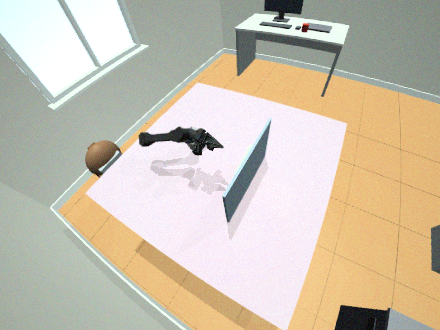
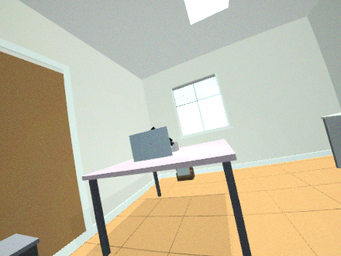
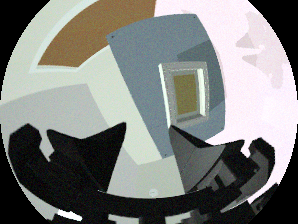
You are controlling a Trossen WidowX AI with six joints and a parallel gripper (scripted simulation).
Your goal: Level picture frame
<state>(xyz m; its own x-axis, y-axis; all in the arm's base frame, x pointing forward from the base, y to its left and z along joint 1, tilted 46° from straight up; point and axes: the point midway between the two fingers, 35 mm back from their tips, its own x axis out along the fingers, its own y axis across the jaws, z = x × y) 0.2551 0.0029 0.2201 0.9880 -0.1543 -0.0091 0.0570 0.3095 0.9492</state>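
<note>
Right now my gripper tip is 13 cm short of the picture frame, 1 cm to the right of it and 11 cm above it. Round my gripper tip: grey-blue wall panel (14 cm ahead, 1 cm to the right, 12 cm below).
</note>
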